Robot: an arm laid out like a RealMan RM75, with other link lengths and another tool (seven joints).
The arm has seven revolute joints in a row. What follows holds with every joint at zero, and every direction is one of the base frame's.
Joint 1 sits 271.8 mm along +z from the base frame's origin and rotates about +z.
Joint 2 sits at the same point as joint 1 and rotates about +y.
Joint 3 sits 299.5 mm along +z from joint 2 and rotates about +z.
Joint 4 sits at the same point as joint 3 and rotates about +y.
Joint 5 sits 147.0 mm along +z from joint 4 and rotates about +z.
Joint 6 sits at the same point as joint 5 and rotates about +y.
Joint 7 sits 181.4 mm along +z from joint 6 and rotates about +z.
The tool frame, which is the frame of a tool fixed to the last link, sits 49.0 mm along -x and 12.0 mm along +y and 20.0 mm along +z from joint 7; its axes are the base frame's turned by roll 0.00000, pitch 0.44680 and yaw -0.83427 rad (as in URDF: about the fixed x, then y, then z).
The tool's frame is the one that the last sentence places.
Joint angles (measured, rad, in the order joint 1, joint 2, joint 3, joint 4, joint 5, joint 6, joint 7), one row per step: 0.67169 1.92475 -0.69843 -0.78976 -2.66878 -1.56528 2.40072; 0.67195 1.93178 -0.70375 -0.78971 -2.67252 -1.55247 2.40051; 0.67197 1.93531 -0.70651 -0.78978 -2.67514 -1.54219 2.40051; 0.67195 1.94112 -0.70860 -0.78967 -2.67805 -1.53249 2.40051; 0.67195 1.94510 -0.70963 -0.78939 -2.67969 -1.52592 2.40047; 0.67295 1.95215 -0.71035 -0.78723 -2.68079 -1.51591 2.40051; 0.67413 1.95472 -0.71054 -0.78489 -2.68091 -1.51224 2.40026; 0.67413 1.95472 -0.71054 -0.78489 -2.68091 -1.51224 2.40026; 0.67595 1.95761 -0.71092 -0.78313 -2.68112 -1.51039 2.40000; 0.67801 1.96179 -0.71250 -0.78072 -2.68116 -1.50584 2.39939; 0.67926 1.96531 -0.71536 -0.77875 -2.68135 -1.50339 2.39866; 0.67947 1.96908 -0.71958 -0.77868 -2.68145 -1.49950 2.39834; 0.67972 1.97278 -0.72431 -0.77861 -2.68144 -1.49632 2.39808; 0.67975 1.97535 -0.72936 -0.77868 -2.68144 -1.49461 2.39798
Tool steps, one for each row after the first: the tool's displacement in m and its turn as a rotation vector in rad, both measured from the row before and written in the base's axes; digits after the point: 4 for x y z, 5 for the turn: 0.0001 0.0004 -0.0029 0.00147 -0.00649 0.00383; 0.0005 0.0008 -0.0011 0.00387 -0.00565 0.00244; 0.0000 0.0003 -0.0022 0.00221 -0.00339 0.00191; -0.0001 0.0002 -0.0015 0.00173 -0.00165 0.00119; -0.0008 0.0004 -0.0030 0.00206 0.00079 0.00171; -0.0006 0.0002 -0.0014 -0.00018 0.00121 0.00079; 0.0000 0.0000 0.0000 0.00000 0.00000 0.00000; -0.0010 0.0001 -0.0016 -0.00178 0.00178 0.00147; -0.0012 0.0002 -0.0022 -0.00155 0.00131 0.00268; -0.0009 -0.0004 -0.0021 -0.00371 0.00059 0.00229; -0.0006 -0.0003 -0.0019 -0.00214 -0.00127 0.00287; -0.0006 -0.0004 -0.0020 -0.00302 -0.00120 0.00295; -0.0004 -0.0005 -0.0016 -0.00370 -0.00168 0.00250
